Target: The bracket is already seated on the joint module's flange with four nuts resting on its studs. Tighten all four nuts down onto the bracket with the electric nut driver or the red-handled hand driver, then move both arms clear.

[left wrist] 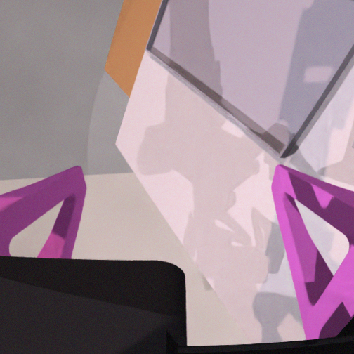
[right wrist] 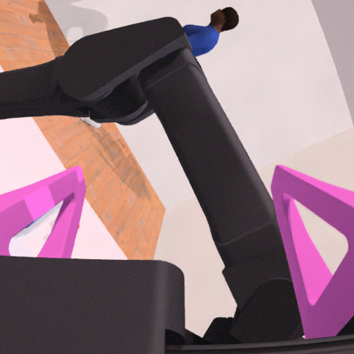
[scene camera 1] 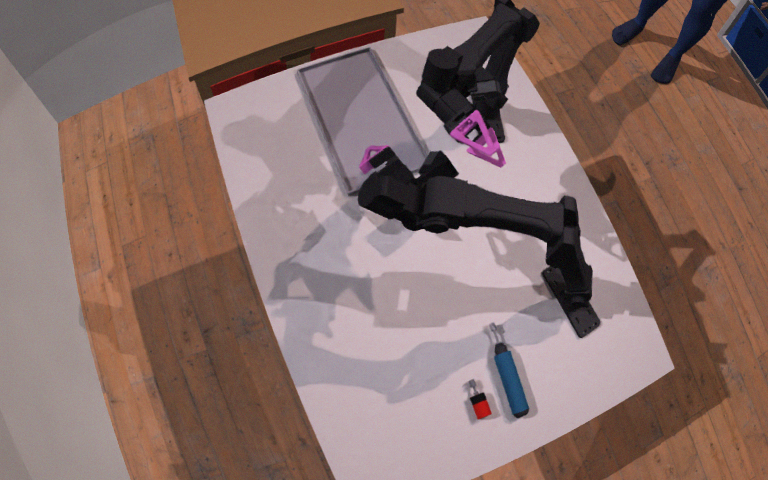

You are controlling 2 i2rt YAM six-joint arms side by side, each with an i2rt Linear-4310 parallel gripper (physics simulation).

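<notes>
The blue electric nut driver lies at the lower right of the table in scene camera 1. The short red-handled hand driver lies just left of it. The joint module, bracket and nuts do not show in any view; the left arm covers the middle of the table. My left gripper is open and empty, above the lower end of the tray and partly hidden by its own arm. My right gripper is open and empty, to the right of the tray. Both are far from the drivers.
A grey tray lies at the upper part of the white table. The left arm stretches across the table and passes before the right wrist camera. A wooden cabinet stands behind the table. A person stands beyond.
</notes>
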